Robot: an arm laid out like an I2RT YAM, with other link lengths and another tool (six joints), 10 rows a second.
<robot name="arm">
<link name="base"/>
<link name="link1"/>
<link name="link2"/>
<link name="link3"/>
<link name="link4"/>
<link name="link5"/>
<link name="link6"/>
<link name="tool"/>
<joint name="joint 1" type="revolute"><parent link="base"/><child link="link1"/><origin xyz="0 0 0.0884"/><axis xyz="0 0 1"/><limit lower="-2.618" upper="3.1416"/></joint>
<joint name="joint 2" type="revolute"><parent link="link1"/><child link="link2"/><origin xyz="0.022 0.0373 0.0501" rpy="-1.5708 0 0"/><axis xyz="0 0 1"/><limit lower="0" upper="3.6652"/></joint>
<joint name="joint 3" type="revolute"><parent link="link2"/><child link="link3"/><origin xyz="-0.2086 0 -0.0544" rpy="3.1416 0 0"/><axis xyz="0 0 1"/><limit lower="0" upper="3.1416"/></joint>
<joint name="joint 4" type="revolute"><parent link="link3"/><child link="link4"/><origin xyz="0.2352 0.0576 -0.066"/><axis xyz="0 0 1"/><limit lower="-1.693" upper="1.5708"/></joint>
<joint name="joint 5" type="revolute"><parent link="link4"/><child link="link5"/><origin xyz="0.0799 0.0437 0.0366" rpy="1.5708 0 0"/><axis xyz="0 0 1"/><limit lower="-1.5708" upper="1.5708"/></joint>
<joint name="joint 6" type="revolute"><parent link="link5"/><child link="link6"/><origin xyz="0.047 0 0.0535" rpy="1.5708 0 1.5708"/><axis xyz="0 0 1"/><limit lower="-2.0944" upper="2.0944"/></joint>
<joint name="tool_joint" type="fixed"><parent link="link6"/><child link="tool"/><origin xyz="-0.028 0.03 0.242" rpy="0.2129 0 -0.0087"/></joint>
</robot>
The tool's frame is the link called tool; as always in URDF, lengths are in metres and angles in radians.
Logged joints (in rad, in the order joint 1, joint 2, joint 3, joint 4, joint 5, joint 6), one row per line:
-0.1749 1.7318 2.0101 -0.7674 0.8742 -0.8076
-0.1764 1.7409 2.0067 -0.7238 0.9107 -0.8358
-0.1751 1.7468 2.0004 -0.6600 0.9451 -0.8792
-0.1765 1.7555 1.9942 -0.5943 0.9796 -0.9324
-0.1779 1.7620 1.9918 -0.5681 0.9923 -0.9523
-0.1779 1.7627 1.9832 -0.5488 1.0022 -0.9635
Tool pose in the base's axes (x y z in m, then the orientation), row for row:
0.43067 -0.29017 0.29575 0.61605 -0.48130 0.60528 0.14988
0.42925 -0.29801 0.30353 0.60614 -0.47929 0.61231 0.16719
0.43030 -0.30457 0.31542 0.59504 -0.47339 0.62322 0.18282
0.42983 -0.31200 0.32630 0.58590 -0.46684 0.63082 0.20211
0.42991 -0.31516 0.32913 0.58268 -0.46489 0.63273 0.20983
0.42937 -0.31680 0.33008 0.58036 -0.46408 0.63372 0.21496
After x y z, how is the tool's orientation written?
As a quaternion, x y z w.
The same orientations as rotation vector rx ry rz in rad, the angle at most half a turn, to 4 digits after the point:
1.7700 -1.3829 1.7391
1.7249 -1.3639 1.7424
1.6789 -1.3356 1.7584
1.6359 -1.3035 1.7614
1.6202 -1.2927 1.7594
1.6094 -1.2870 1.7574

